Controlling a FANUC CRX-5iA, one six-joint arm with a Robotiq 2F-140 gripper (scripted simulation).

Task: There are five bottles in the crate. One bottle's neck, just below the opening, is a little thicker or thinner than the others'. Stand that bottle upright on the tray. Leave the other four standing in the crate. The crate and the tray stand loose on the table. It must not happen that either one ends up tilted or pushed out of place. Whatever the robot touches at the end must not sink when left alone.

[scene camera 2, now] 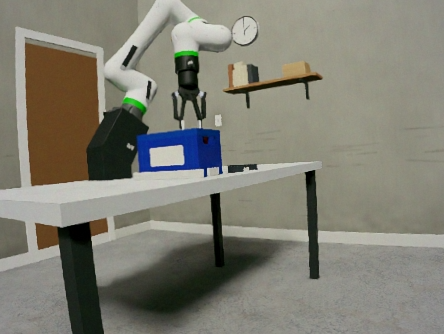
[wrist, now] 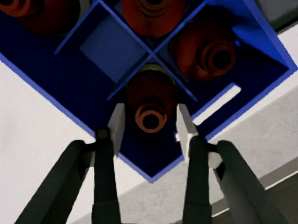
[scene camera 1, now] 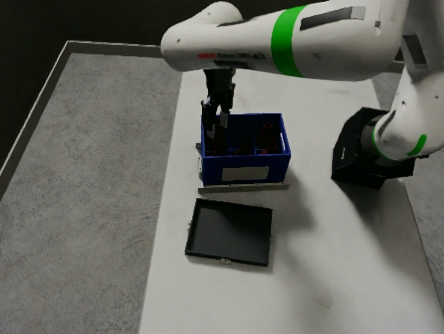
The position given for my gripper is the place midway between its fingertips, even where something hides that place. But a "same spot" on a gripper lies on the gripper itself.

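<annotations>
My gripper: visible in scene camera 2 (191,138), scene camera 1 and the wrist view. On the gripper, (wrist: 60,188) and (scene camera 1: 230,97) are the same spot. Crate: visible in scene camera 2 (183,149), scene camera 1 and the wrist view. On the crate, (wrist: 84,74) and (scene camera 1: 239,134) are the same spot.
</annotations>
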